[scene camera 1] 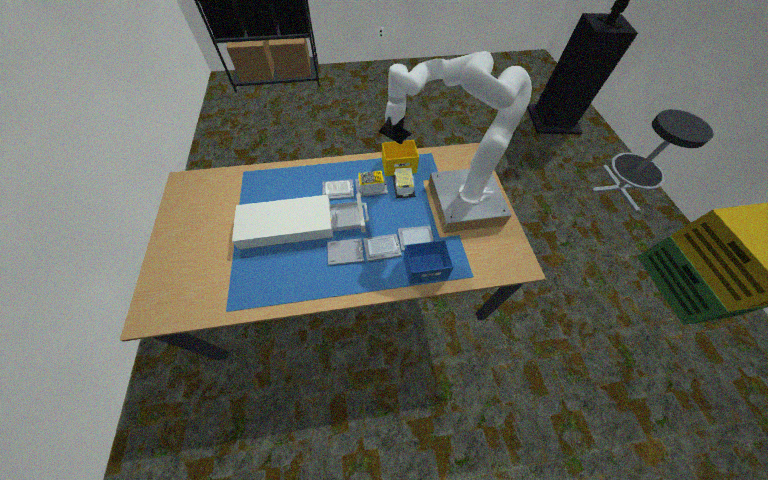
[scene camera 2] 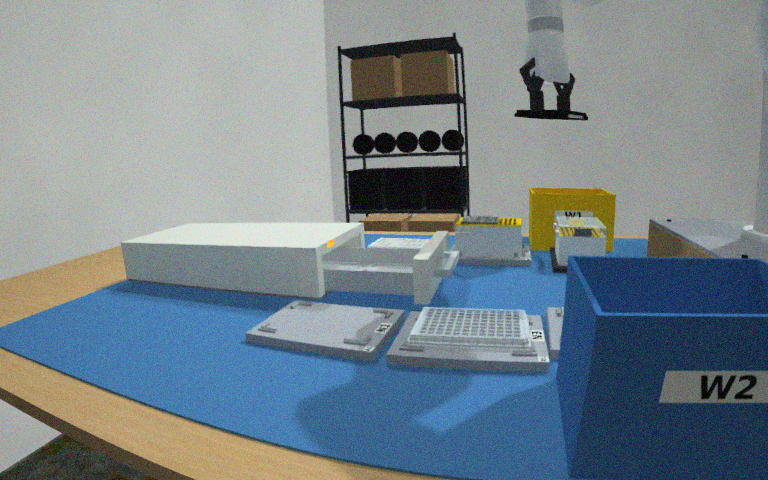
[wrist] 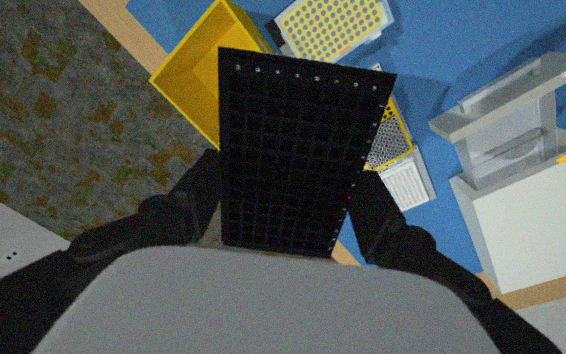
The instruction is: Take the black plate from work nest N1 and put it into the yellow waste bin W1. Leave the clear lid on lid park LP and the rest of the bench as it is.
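Frame: origin at the arm's base, x ahead, y left, z up, level; millimetres.
Seen in the pictures: gripper, fingertip midpoint: point(scene camera 1: 395, 131) point(scene camera 2: 551, 112) point(wrist: 289, 180); arm's base, link origin: point(scene camera 1: 471, 194).
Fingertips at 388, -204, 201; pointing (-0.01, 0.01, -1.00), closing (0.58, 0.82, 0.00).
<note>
Pixels of each thing's top centre, then the offset from my fingertips to it, as dx, dy, dz.
- black plate, top centre: point(wrist: 288, 188) point(scene camera 2: 550, 109) point(scene camera 1: 395, 130) +0, +0, +8
- yellow waste bin W1, top centre: point(wrist: 235, 104) point(scene camera 2: 569, 190) point(scene camera 1: 400, 149) -36, -64, -167
- Work nest N1, top centre: point(scene camera 2: 326, 318) point(scene camera 1: 345, 250) +223, +500, -270
- yellow-topped tip box, top centre: point(wrist: 334, 19) point(scene camera 2: 579, 221) point(scene camera 1: 404, 176) -60, +88, -210
- yellow-edged box, top centre: point(wrist: 378, 137) point(scene camera 2: 489, 218) point(scene camera 1: 370, 177) +116, +96, -210
- Blue bin W2, top centre: point(scene camera 2: 697, 280) point(scene camera 1: 429, 255) -149, +575, -167
The black plate point(scene camera 1: 395, 132) point(scene camera 2: 550, 114) point(wrist: 300, 155) is held roughly level, high above the yellow waste bin W1 point(scene camera 1: 390, 162) point(scene camera 2: 542, 226) point(wrist: 182, 112). My gripper point(scene camera 1: 394, 122) point(scene camera 2: 549, 104) point(wrist: 289, 180) is shut on the plate, one finger at each side. In the wrist view the plate hides part of the bin, whose open inside shows at the upper left. Work nest N1 point(scene camera 1: 345, 251) point(scene camera 2: 322, 333) bears no plate. A grey holder point(scene camera 1: 415, 236) point(scene camera 2: 555, 333) beside the blue bin may be lid park LP; its label is unreadable and the lid is hard to make out.
A yellow-topped tip box point(scene camera 1: 404, 180) point(scene camera 2: 580, 246) point(wrist: 332, 27) stands close to W1, with another yellow-edged box point(scene camera 1: 370, 181) point(scene camera 2: 488, 240) point(wrist: 392, 140) beside it. A white device point(scene camera 1: 283, 220) point(scene camera 2: 226, 254) point(wrist: 525, 230) has its drawer out. Blue bin W2 point(scene camera 1: 428, 266) point(scene camera 2: 651, 350) stands at the front.
</note>
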